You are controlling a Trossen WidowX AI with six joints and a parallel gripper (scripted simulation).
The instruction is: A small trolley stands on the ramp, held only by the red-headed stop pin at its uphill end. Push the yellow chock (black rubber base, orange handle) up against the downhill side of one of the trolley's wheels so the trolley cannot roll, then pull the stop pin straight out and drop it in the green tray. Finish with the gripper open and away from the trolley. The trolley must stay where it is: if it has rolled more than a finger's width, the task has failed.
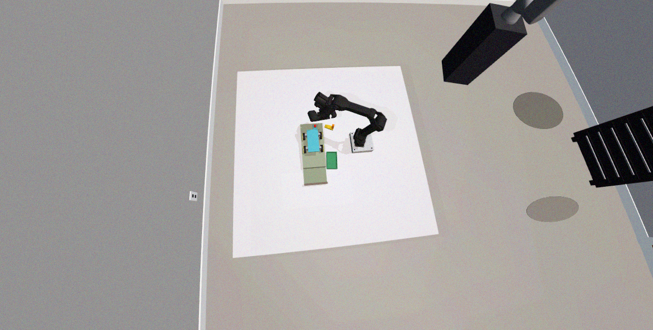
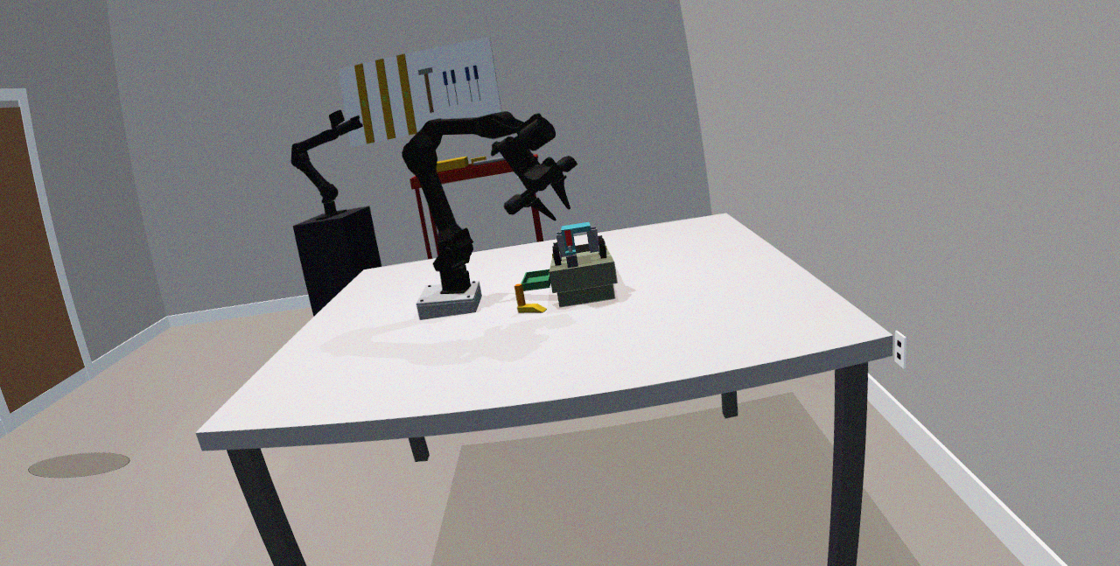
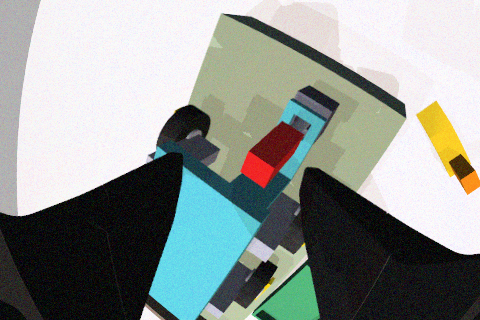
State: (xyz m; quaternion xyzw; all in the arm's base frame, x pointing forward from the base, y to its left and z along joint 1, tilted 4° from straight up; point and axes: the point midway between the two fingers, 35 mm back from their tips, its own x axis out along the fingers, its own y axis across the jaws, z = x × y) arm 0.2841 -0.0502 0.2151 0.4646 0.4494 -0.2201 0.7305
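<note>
Now: gripper tip 10 cm past the yellow chock, 5 cm to the left of it and 19 cm above it. From my gripper tip the other things lie so: cyan trolley (11 cm to the left, 10 cm below); olive ramp (11 cm to the left, 16 cm below); red-headed stop pin (1 cm to the left, 8 cm below).
</note>
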